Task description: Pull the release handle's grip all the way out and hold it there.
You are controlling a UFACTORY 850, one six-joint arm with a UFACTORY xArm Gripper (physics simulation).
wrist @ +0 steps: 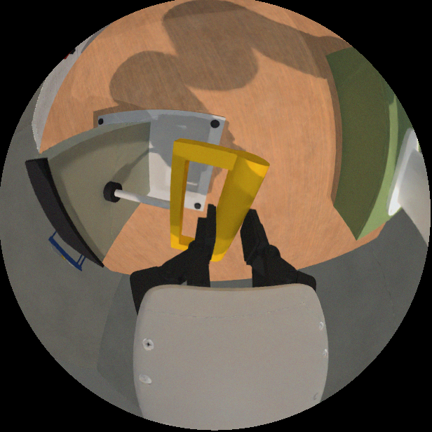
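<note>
The release handle's yellow grip [239, 200] is a frame with a thick round bar on its right side, in the middle of the wrist view. My gripper [228, 218] is shut on this thick bar near its lower end, one black finger on each side. A white rod [145, 197] runs from a black collar [112, 192] on the beige housing [107, 165] toward the grip's left side. Where the rod meets the grip is hidden behind the yellow frame.
A grey-white base plate [172, 135] with dark bolts lies under the housing and behind the grip. A dark panel [60, 210] edges the housing at the left, with a blue handle [67, 254] beyond it. A green block [362, 145] stands at the right on the wooden table [295, 125].
</note>
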